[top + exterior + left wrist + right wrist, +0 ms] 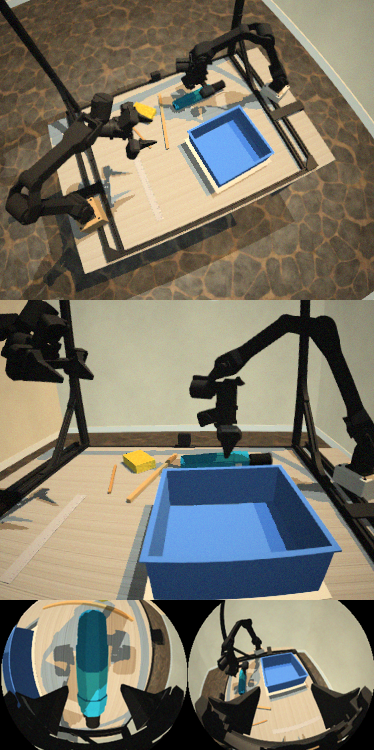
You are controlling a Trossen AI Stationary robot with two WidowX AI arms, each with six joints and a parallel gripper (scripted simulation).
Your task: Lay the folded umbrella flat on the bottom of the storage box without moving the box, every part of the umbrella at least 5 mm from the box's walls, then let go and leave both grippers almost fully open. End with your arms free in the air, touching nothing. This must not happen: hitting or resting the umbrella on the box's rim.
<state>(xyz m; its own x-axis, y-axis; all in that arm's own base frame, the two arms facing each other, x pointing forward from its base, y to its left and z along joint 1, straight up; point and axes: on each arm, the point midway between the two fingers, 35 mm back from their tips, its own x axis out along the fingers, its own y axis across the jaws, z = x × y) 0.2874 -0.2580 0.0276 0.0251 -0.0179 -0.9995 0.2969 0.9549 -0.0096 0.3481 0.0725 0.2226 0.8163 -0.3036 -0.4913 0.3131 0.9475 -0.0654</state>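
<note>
Now: left hand 6 cm above the teal umbrella. The rest, counted from my left hand: blue storage box (31 cm ahead, 7 cm to the right, 4 cm below).
</note>
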